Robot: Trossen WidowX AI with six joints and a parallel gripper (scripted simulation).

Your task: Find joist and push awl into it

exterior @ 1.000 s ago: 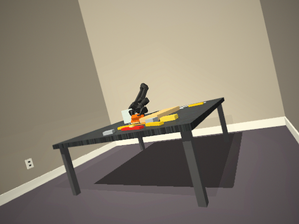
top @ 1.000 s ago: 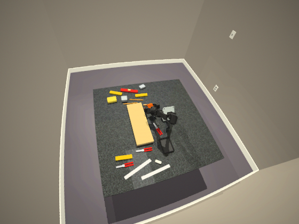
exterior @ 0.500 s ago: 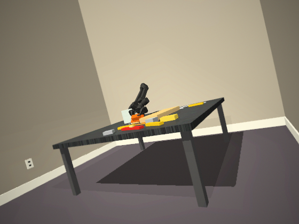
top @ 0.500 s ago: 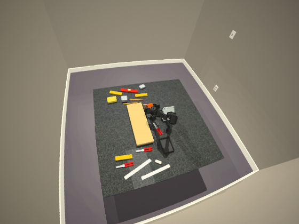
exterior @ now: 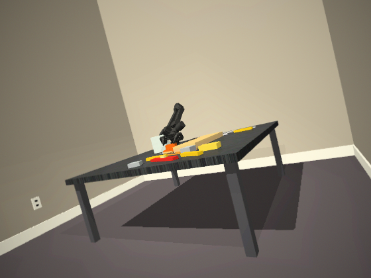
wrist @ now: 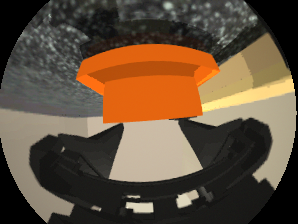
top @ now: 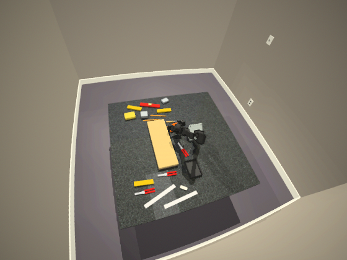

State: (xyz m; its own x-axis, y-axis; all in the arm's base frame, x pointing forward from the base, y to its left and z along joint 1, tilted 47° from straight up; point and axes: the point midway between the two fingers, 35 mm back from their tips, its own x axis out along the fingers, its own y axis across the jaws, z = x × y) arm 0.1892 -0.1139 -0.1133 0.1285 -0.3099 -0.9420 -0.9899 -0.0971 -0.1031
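My gripper tip is 1 cm short of the orange stud finder, 4 cm to the right of it and 2 cm above it. Round my gripper tip: awl (2 cm behind, 5 cm to the right, 5 cm below); grey block (27 cm ahead, 19 cm to the right, 4 cm below); red level (18 cm ahead, 33 cm to the right, 5 cm below).
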